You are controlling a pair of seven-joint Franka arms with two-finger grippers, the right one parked.
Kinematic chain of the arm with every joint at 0, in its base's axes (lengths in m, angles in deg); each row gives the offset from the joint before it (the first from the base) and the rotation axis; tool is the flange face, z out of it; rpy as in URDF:
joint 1: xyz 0 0 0.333 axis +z
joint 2: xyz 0 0 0 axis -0.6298 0.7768 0
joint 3: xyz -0.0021 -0.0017 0.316 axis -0.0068 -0.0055 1
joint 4: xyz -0.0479 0.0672 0 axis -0.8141 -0.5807 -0.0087
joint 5: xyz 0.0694 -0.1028 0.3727 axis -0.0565 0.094 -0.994
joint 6: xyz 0 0 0 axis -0.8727 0.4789 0.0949
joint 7: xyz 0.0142 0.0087 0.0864 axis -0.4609 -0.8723 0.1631
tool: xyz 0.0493 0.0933 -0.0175 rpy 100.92 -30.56 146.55
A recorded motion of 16 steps. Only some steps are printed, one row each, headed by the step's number.
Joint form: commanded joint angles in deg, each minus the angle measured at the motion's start. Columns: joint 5, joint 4, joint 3, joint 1, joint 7, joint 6, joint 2.
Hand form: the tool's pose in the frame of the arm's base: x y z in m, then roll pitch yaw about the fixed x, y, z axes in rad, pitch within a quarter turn. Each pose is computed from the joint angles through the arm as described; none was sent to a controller.
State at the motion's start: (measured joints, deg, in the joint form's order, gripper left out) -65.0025 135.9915 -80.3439 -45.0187 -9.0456 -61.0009 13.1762
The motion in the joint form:
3: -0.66 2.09 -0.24 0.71 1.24 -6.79 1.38
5: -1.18 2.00 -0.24 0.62 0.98 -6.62 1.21
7: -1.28 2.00 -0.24 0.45 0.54 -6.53 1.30
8: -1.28 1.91 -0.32 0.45 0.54 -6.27 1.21
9: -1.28 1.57 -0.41 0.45 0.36 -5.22 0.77
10: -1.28 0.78 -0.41 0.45 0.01 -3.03 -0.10
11: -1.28 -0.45 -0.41 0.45 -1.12 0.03 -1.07
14: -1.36 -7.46 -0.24 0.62 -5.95 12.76 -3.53
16: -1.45 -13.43 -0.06 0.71 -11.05 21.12 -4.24
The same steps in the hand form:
3: 0.5272 0.0059 0.2404 -3.1117 -0.0246 0.9791
5: 0.5278 0.0050 0.2422 -3.1099 -0.0293 0.9656
7: 0.5275 0.0034 0.2413 -3.1064 -0.0282 0.9534
8: 0.5277 0.0027 0.2423 -3.1055 -0.0270 0.9522
9: 0.5286 0.0019 0.2469 -3.1019 -0.0236 0.9481
10: 0.5308 0.0019 0.2569 -3.0945 -0.0175 0.9431
11: 0.5339 0.0019 0.2697 -3.0824 -0.0073 0.9250
14: 0.5510 0.0055 0.3247 -3.0379 0.0337 0.8533
16: 0.5638 0.0084 0.3653 -3.0186 0.0615 0.7742

